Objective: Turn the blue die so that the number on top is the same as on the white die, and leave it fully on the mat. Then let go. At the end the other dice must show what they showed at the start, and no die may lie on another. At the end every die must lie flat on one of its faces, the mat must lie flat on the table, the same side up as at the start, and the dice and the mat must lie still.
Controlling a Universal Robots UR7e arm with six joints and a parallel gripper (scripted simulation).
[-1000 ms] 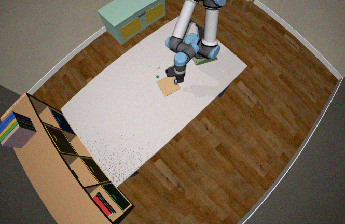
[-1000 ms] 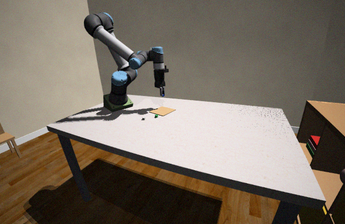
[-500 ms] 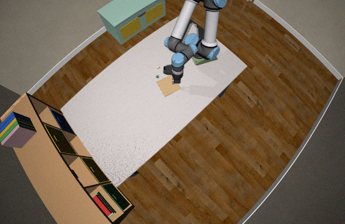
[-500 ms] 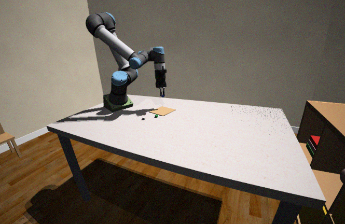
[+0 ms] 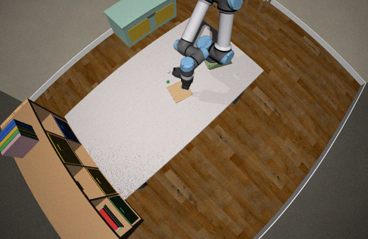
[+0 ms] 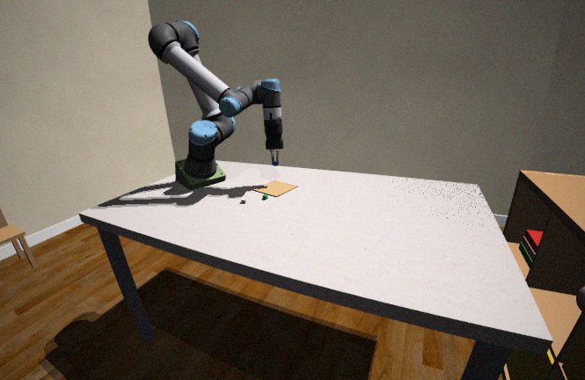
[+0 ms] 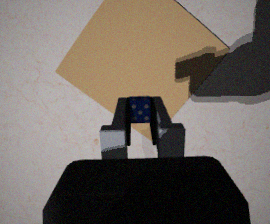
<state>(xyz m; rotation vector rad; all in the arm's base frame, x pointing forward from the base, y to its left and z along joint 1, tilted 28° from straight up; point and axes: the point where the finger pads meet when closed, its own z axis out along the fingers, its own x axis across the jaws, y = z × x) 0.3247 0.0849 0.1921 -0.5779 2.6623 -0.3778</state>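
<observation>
Now: hand 12 cm above the tan mat, 3 cm to the left of it and 1 cm short of it. Round my hand: green die (15 cm to the right, 11 cm below, 2 cm ahead); blue die (1 cm below); white die (20 cm to the right, 11 cm below, 5 cm behind).
</observation>
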